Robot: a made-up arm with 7 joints.
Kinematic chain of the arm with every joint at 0, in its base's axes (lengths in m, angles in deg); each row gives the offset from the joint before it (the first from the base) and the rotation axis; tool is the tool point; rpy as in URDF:
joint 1: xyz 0.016 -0.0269 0.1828 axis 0 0.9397 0.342
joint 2: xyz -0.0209 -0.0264 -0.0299 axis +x
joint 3: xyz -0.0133 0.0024 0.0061 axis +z
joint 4: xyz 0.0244 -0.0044 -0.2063 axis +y
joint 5: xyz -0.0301 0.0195 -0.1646 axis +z
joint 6: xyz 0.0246 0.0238 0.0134 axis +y
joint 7: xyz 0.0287 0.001 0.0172 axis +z
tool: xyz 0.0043 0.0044 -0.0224 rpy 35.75 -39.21 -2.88
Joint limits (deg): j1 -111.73..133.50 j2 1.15..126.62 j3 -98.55..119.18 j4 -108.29..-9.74 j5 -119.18..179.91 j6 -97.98..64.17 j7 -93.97..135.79
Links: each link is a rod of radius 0.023 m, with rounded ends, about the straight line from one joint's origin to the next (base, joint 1, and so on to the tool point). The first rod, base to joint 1, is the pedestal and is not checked.
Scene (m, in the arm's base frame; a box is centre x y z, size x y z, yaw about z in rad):
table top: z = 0
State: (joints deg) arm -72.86 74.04 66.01 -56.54 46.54 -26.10 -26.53
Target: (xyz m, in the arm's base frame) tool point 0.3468 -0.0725 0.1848
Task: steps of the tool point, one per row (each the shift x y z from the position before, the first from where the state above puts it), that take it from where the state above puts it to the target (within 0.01 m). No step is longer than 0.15 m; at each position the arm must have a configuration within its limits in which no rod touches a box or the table.
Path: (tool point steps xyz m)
1: 0.0886 -0.0236 -0.0001
2: 0.0821 -0.0491 -0.0052
3: 0.0659 -0.0731 -0.0091
4: 0.0413 -0.0916 -0.0114
5: 0.0103 -0.1014 -0.0117

